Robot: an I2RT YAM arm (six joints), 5 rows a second.
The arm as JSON. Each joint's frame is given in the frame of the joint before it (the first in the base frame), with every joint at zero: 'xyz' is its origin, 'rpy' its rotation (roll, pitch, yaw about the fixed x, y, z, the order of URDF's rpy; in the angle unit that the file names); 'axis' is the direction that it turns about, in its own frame. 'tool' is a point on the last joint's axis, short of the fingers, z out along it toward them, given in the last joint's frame.
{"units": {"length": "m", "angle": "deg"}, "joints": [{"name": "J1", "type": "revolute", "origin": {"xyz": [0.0, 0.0, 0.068], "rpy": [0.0, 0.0, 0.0]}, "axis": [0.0, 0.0, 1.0]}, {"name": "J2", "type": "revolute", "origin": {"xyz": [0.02, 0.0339, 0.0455], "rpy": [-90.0, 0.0, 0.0]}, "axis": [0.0, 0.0, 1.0]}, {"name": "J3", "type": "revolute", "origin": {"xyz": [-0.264, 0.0, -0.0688], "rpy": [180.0, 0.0, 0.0]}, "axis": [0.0, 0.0, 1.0]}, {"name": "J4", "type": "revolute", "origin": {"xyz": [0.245, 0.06, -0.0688], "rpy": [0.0, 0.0, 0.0]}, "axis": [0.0, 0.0, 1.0]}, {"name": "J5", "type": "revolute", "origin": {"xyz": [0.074, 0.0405, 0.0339], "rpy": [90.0, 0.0, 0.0]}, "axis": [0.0, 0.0, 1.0]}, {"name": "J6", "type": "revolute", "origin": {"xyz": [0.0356, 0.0, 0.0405], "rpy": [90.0, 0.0, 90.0]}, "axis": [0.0, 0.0, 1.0]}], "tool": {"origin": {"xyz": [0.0, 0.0, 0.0], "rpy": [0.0, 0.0, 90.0]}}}
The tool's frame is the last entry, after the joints.
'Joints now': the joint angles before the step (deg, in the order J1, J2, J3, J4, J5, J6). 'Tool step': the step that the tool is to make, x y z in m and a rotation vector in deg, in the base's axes. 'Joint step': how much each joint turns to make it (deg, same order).
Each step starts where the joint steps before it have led.
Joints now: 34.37, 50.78, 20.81, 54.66, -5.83, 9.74
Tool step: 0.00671, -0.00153, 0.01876, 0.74, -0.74, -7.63
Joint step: -0.24, 0.31, 4.11, -2.90, 6.77, -2.96
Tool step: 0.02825, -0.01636, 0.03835, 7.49, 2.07, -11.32
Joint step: -6.59, 3.75, 9.57, -4.13, 7.58, 4.60
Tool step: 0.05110, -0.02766, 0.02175, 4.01, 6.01, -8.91
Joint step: -10.86, 8.41, 10.82, -7.45, 0.75, 6.31
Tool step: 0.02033, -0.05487, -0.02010, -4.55, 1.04, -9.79
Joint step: -13.40, 3.13, -2.30, 3.94, -4.93, -2.69
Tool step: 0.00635, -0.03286, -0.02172, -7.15, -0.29, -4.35
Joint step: -7.75, 3.17, -3.39, 7.06, -5.73, -5.45
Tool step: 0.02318, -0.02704, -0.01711, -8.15, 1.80, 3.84
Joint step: -6.30, 7.88, 1.92, 4.69, -12.42, -4.26
